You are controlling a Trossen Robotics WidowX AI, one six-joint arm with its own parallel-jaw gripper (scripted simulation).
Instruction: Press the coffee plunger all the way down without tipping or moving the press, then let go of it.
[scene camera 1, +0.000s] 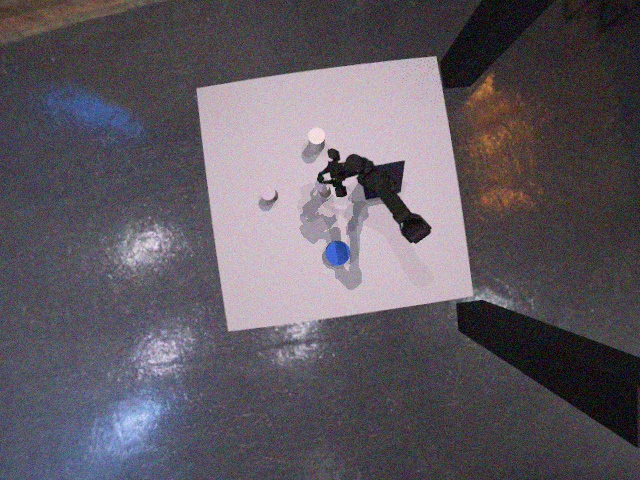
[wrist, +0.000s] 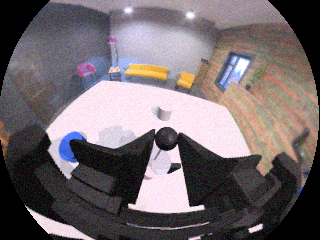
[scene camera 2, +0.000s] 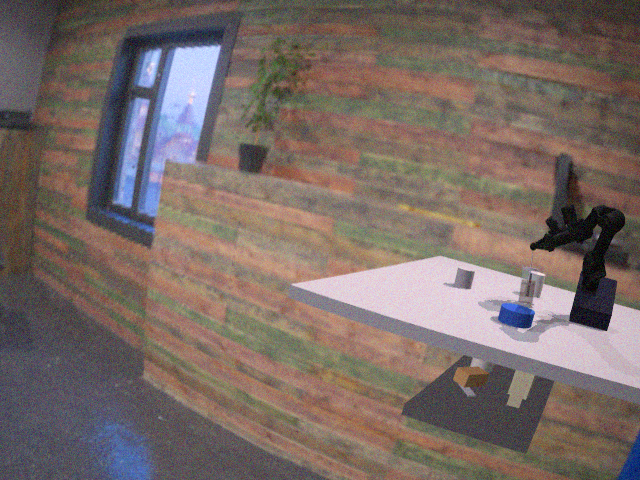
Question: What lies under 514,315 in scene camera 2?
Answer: A blue disc.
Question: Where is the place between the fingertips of the gripper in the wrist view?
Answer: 166,133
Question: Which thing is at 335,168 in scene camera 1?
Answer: The gripper.
